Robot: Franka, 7 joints.
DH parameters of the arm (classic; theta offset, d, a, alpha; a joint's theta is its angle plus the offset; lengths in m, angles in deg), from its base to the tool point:
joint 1: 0 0.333 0 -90
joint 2: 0 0 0 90
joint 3: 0 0.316 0.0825 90
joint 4: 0 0 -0.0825 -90
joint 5: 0 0.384 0 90
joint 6: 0 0 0.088 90
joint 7: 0 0.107 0 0
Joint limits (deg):
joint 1: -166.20..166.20
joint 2: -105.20..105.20
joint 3: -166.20..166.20
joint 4: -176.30..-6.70
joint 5: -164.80..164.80
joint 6: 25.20..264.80
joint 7: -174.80..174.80
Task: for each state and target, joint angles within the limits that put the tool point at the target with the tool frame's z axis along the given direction. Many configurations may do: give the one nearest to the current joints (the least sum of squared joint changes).
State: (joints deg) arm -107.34 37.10 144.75 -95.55 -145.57 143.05 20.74
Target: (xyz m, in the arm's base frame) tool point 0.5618 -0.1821 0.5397 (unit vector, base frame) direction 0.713 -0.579 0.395
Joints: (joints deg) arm -130.67 4.84 115.60 -116.49 -154.82 126.11 20.74
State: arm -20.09 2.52 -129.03 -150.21 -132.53 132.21 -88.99
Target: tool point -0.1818 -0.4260 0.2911 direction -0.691 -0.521 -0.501
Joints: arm -3.10 1.18 -112.67 -140.89 -124.92 151.91 -88.99
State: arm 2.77 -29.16 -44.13 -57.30 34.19 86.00 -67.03
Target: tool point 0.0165 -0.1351 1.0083 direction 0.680 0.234 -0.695
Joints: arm 3.22 -26.51 -34.49 -35.11 27.22 47.27 -67.03
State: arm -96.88 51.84 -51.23 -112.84 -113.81 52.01 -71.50
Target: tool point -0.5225 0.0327 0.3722 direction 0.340 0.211 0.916
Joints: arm -123.30 52.54 -57.45 -114.83 -87.60 45.18 -71.50
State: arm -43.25 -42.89 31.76 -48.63 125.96 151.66 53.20
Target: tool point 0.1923 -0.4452 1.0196 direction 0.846 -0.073 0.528
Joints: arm -73.91 7.78 4.50 -45.25 104.20 127.21 53.20
